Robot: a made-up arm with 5 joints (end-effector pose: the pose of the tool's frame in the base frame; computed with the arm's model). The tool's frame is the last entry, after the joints.
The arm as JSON. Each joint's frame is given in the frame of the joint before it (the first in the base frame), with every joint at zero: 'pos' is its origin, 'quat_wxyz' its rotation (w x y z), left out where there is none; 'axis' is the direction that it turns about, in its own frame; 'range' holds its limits. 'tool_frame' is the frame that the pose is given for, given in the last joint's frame.
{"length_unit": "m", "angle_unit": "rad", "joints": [
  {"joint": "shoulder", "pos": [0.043, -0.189, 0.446], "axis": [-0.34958, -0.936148, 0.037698], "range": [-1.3, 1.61]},
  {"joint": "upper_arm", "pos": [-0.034, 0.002, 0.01], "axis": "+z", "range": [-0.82, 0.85]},
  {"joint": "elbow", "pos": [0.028, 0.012, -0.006], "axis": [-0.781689, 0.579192, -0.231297], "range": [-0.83, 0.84]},
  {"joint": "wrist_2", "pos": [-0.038, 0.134, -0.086], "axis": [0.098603, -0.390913, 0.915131], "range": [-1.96, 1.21]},
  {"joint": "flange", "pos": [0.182, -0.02, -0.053], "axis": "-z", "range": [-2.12, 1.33]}
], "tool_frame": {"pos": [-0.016, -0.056, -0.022], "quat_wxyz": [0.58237, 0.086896, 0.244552, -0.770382]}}
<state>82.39 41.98 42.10 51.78 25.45</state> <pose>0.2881 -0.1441 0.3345 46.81 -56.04 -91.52</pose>
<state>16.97 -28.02 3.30 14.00 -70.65</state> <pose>0.3070 -0.1819 0.3665 -7.25 7.13 -51.57</pose>
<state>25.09 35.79 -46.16 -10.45 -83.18</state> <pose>0.1059 0.0830 0.4214 7.36 -0.79 26.42</pose>
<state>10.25 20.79 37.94 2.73 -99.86</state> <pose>0.1991 -0.1495 0.2194 -58.95 23.33 -15.84</pose>
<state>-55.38 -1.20 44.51 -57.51 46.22</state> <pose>-0.1337 -0.2225 0.4511 57.11 -50.98 127.06</pose>
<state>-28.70 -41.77 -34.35 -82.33 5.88</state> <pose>-0.0441 -0.0897 0.2962 -39.64 -15.62 129.48</pose>
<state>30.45 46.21 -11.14 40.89 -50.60</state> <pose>0.0087 0.1202 0.3220 -18.62 -7.10 34.62</pose>
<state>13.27 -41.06 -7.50 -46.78 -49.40</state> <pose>0.0993 -0.2768 0.2637 -22.34 36.26 -142.31</pose>
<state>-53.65 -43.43 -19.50 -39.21 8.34</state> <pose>-0.0487 -0.1548 0.2936 -35.84 -25.98 159.03</pose>
